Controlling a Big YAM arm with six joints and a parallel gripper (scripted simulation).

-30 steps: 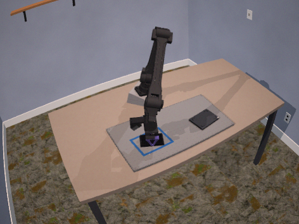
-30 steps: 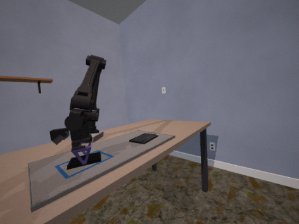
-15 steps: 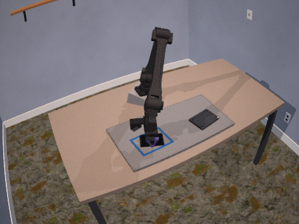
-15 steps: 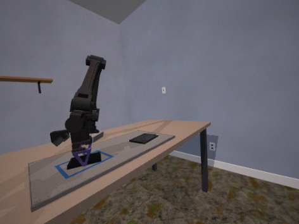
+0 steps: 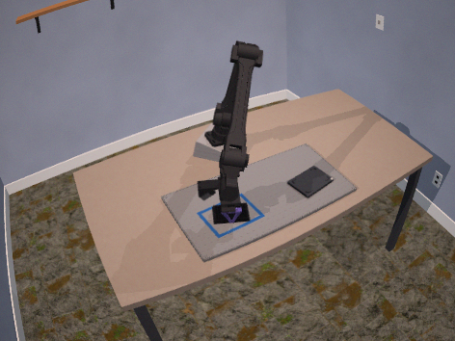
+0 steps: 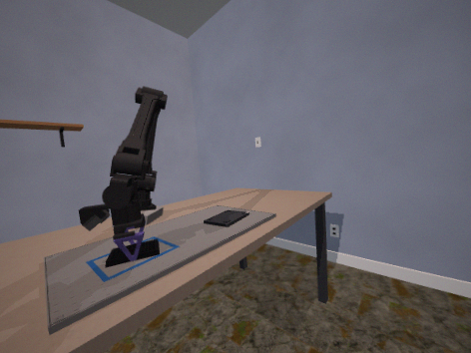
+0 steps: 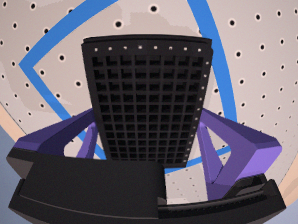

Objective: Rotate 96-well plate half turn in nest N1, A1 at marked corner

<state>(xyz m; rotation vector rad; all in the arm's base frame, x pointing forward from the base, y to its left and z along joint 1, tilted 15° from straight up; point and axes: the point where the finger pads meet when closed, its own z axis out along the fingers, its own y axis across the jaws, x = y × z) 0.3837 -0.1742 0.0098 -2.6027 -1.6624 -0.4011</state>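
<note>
Right now my hand is 2 cm short of the plate nest N1 and 36 cm to the right of it. Also, from my hand: black 96-well plate (right at my hand); then A1 mark (6 cm ahead, 44 cm to the left).
</note>
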